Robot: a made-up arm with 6 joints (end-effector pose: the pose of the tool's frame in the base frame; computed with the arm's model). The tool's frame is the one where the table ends. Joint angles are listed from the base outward.
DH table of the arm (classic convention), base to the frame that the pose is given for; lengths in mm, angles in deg. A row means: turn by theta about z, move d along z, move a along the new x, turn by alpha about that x. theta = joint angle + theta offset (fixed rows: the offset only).
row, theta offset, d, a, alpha
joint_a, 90, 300, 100, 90
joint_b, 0, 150, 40, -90
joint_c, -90, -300, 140, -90
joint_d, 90, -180, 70, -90
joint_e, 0, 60, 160, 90
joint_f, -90, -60, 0, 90
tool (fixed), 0, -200, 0, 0
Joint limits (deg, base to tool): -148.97..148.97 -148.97..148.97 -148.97..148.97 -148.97..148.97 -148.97..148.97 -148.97..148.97
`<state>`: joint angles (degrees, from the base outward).
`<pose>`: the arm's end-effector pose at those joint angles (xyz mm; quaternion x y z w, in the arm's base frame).
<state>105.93 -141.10 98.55 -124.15 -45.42 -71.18</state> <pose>134.9 213.4 120.4 0.3784 0.3465 0.8290 0.2223</pose>
Working (the frame after each row of the table, in the pose's form):
after joint_a: -96.2 -27.4 300.0 0.0980 -0.7003 -0.7003 0.0980
after joint_b: -107.4 125.3 274.9 0.9338 0.1307 -0.3298 0.0461
after joint_c: 183.1 186.6 421.4 0.6155 0.2730 -0.1872 0.7153
after joint_d: 175.8 360.7 338.1 -0.0853 0.5874 0.0373 0.8040
after joint_e: 284.8 255.0 259.6 0.3186 0.1647 -0.5550 0.7506
after joint_f: 291.2 294.7 215.1 0.3784 0.3465 0.8290 0.2223

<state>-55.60 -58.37 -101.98 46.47 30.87 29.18</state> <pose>-179.6 121.6 -191.5 0.1126 0.1974 -0.9608 0.1591</pose>
Working (the frame after each row of the table, in the pose's form):
after joint_a: 82.5 56.5 300.0 0.6755 0.2091 0.2091 0.6755
after joint_b: 184.6 -55.4 265.9 -0.1442 0.4658 0.2582 0.8340
after joint_c: -101.9 -216.3 225.2 0.4370 -0.4698 0.7413 0.1969
after joint_d: -191.6 -77.1 125.9 -0.2413 0.7338 0.0864 0.6291
after joint_e: -189.4 -13.7 -32.8 0.3862 0.7229 -0.3683 0.4389
after joint_f: -210.4 38.6 -12.2 0.1126 0.1974 -0.9608 0.1591

